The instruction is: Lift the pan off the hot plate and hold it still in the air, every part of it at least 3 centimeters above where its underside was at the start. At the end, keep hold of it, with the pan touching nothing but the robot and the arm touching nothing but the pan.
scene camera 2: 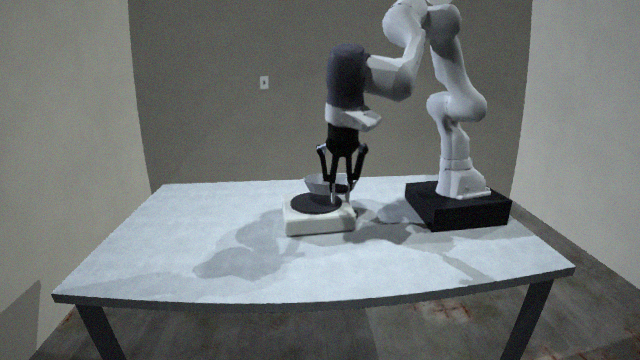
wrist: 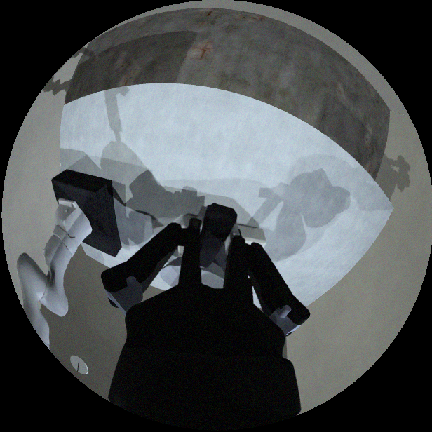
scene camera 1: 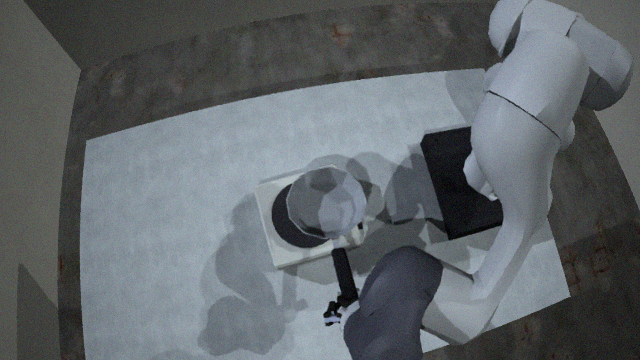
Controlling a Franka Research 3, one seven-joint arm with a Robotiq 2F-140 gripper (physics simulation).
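Observation:
The grey pan (scene camera 1: 326, 200) (scene camera 2: 315, 184) is up in the air over the hot plate (scene camera 1: 284, 257) (scene camera 2: 320, 224). In scene camera 2 its bowl appears above and behind the plate's dark round disc (scene camera 2: 312, 203), with a gap visible under it. In scene camera 1 the bowl covers part of the disc and sits toward its upper right. My gripper (scene camera 2: 340, 193) (wrist: 215, 218) points down and is shut on the pan's black handle (scene camera 1: 344, 272) (wrist: 219, 219). The handle's end shows between the fingers. The bowl is mostly hidden behind the gripper in the wrist view.
The arm's base stands on a black block (scene camera 1: 445, 185) (scene camera 2: 470, 219) (wrist: 95, 212) on the pale table (scene camera 1: 165, 190) (scene camera 2: 165, 260), to the right of the hot plate in scene camera 2. A wall with a small socket (scene camera 2: 264, 82) is behind the table.

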